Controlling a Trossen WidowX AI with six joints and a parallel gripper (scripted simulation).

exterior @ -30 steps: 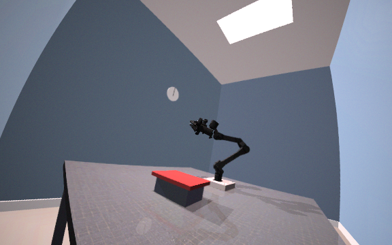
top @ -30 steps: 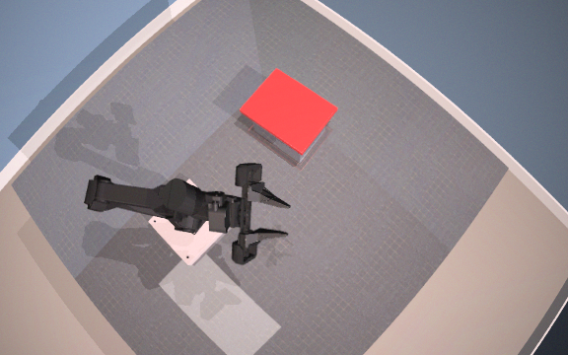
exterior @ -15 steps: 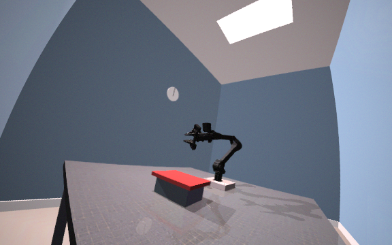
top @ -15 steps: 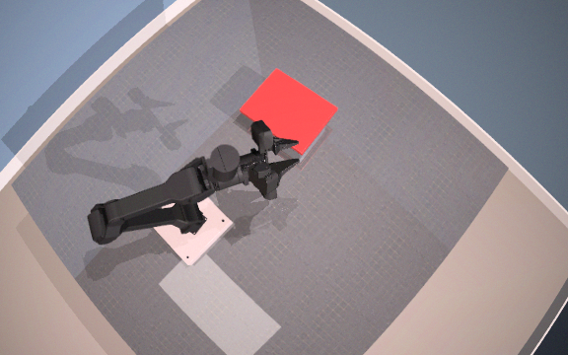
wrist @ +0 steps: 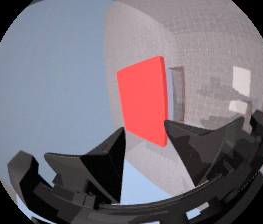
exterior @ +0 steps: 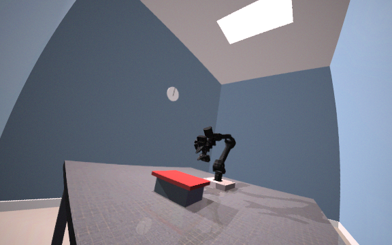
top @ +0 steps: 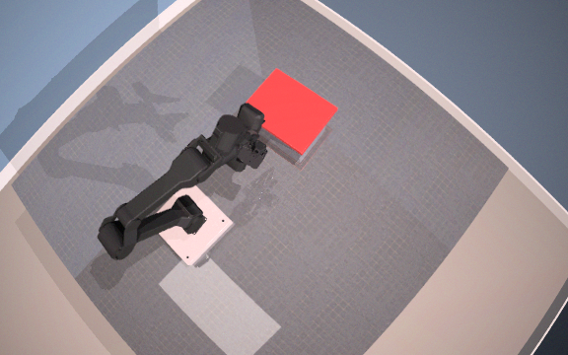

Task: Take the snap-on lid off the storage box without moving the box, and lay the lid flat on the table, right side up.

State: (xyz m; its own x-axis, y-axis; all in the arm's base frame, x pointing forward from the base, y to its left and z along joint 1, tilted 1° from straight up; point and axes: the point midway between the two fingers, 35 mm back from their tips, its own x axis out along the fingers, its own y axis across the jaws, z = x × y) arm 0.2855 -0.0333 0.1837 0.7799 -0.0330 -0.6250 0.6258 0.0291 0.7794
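My gripper tip is now 13 cm short of the red lid, 1 cm to the right of it and 11 cm above it. Also, from my gripper tip: storage box 13 cm ahead, 1 cm to the left, 16 cm below.
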